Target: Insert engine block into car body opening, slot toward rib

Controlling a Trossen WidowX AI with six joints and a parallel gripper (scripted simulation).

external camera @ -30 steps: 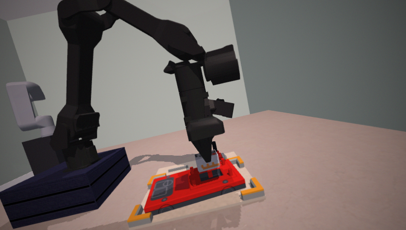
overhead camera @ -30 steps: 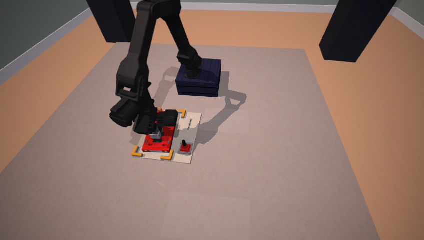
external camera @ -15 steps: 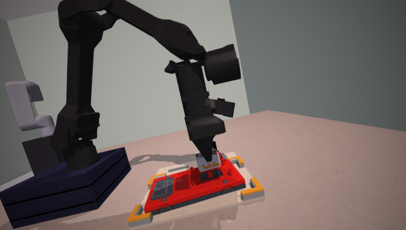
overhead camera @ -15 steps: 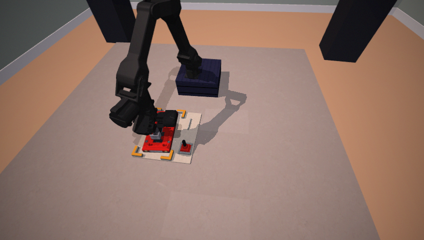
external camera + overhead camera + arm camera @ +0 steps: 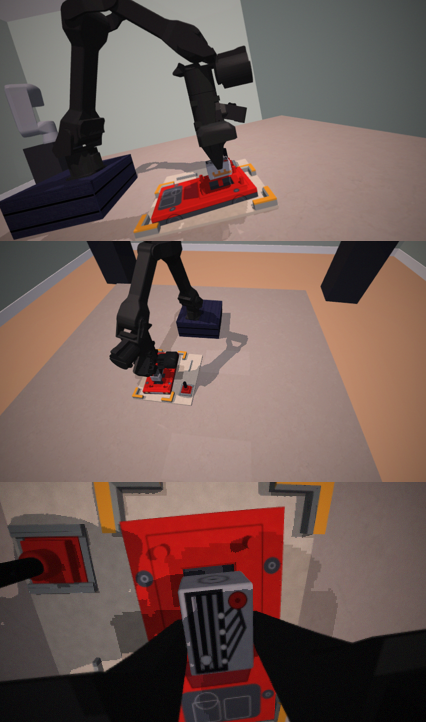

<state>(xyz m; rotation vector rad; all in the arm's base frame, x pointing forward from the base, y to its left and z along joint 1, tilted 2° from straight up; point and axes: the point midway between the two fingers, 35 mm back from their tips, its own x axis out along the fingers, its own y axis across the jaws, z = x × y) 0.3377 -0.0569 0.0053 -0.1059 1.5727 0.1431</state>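
My gripper tip is now 11 cm to the right of the black peg, 3 cm above it and 2 cm short of it. From my gripper tip the other things lie so: grey engine block: 1 cm below.
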